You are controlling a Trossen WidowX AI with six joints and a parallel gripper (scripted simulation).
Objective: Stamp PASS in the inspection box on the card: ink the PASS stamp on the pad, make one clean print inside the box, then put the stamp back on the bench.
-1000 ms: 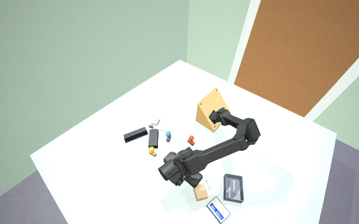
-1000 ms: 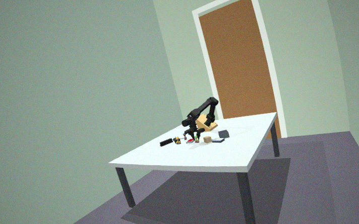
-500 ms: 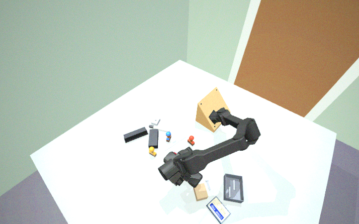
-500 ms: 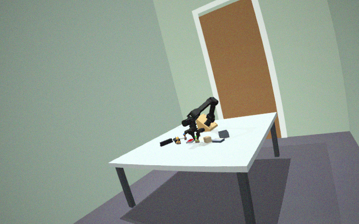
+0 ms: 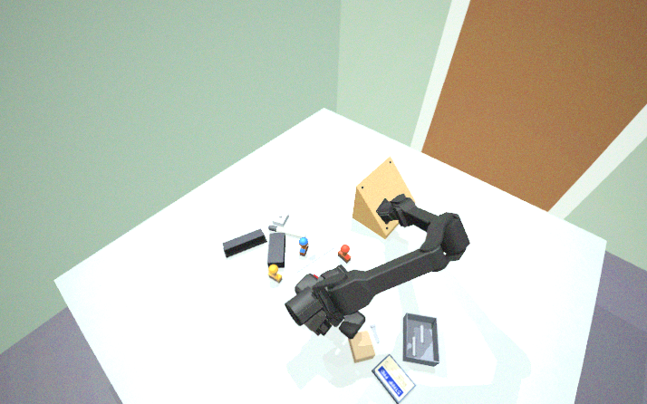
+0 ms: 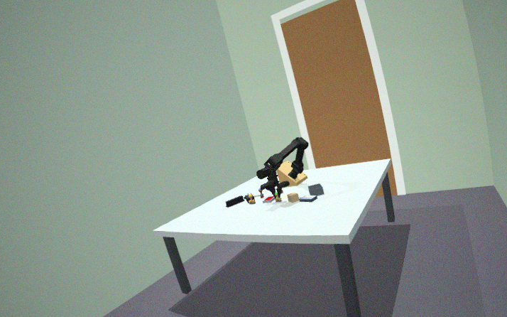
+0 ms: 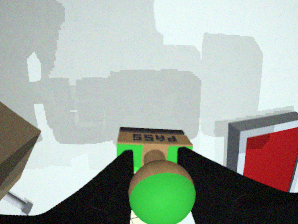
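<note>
Now: gripper tip 4 cm past the red ink pad, 8 cm to the left of it and 2 cm above it. The rest, counted from my gripper tip: pale card: 10 cm behind, 2 cm to the left, 3 cm below; then yellow-knobbed stamp: 1 cm behind, 20 cm to the right; then tan block: 2 cm ahead, 11 cm to the left.
</note>
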